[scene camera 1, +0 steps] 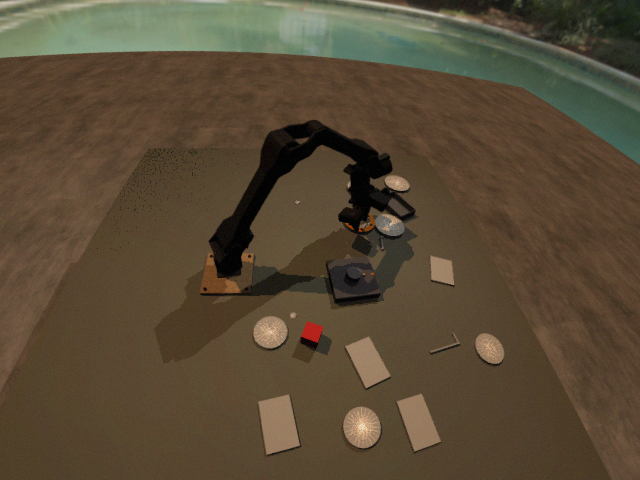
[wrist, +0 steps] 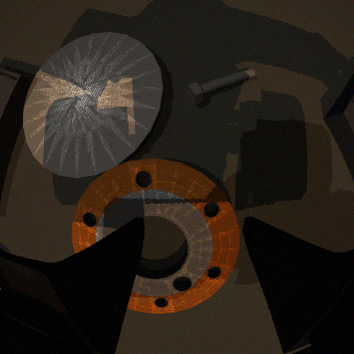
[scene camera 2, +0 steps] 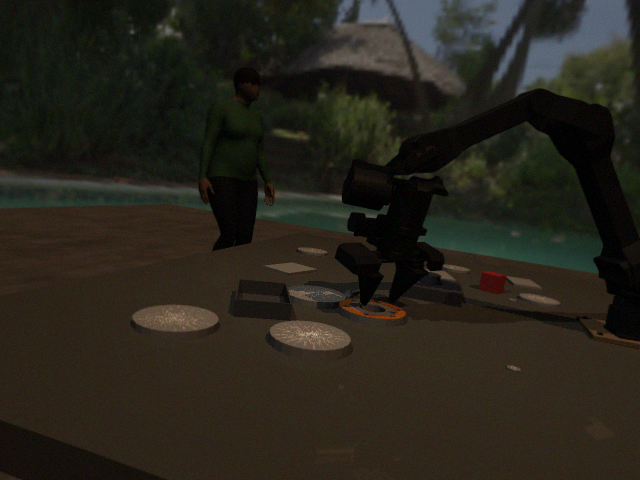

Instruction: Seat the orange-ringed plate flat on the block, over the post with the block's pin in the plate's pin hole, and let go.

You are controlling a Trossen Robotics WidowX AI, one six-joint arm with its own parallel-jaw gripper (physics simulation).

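The orange-ringed plate (scene camera 1: 368, 227) (scene camera 2: 381, 316) (wrist: 226, 250) lies flat on the table, its centre hole and a smaller pin hole showing in the wrist view. My gripper (scene camera 1: 363, 219) (scene camera 2: 379, 302) (wrist: 194, 224) is partly open and empty, low over the plate. In the wrist view one finger overlaps the left edge of the centre hole and the other is outside the right rim. Whether the tips touch the plate cannot be told. The dark block (scene camera 1: 341, 290) (scene camera 2: 434, 295) stands apart, nearer the arm base, with its round post (scene camera 1: 353, 273) (scene camera 2: 433, 279) and small orange pins (scene camera 1: 368, 274) bare.
A grey disc (scene camera 1: 389, 225) (scene camera 2: 316, 295) (wrist: 95, 105) lies close beside the plate. A bolt (scene camera 1: 382, 243) (wrist: 222, 84) and an open dark tray (scene camera 1: 400, 205) (scene camera 2: 262, 308) are near. A red cube (scene camera 1: 311, 333) (scene camera 2: 492, 282), pale discs (scene camera 1: 270, 332) and flat tiles (scene camera 1: 367, 361) lie farther off.
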